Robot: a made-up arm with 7 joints.
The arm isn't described. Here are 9 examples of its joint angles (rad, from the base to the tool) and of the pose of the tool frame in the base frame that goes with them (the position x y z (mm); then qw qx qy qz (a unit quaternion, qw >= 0)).
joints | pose
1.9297 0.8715 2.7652 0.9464 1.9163 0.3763 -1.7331 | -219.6 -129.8 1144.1 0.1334 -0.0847 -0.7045 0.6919
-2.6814 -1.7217 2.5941 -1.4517 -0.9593 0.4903 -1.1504 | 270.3 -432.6 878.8 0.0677 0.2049 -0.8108 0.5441
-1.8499 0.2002 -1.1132 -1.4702 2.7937 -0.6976 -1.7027 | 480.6 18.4 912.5 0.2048 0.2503 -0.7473 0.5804
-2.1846 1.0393 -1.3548 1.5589 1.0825 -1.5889 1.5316 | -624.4 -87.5 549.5 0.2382 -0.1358 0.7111 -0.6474
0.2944 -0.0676 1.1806 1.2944 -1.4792 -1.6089 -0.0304 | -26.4 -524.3 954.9 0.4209 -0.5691 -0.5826 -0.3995
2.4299 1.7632 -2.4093 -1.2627 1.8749 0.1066 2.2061 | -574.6 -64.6 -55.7 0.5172 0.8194 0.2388 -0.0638
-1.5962 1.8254 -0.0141 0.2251 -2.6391 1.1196 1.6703 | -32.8 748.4 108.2 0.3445 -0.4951 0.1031 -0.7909
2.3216 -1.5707 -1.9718 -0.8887 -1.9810 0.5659 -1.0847 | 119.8 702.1 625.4 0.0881 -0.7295 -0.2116 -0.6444
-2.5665 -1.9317 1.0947 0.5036 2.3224 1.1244 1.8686 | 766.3 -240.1 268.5 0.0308 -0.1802 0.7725 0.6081
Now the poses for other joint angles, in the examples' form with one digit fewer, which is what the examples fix.
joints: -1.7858 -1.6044 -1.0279 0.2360 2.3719 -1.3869 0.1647
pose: -27 -890 519 0.512 -0.373 -0.587 -0.504
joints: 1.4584 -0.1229 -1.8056 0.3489 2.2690 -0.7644 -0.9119
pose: 243 142 1235 0.317 -0.824 0.089 0.461
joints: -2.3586 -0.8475 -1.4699 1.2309 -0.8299 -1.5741 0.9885
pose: -95 -629 863 0.383 -0.599 0.498 -0.496
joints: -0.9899 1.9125 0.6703 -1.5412 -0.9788 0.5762 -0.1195
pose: -96 533 655 0.264 -0.073 0.104 -0.956
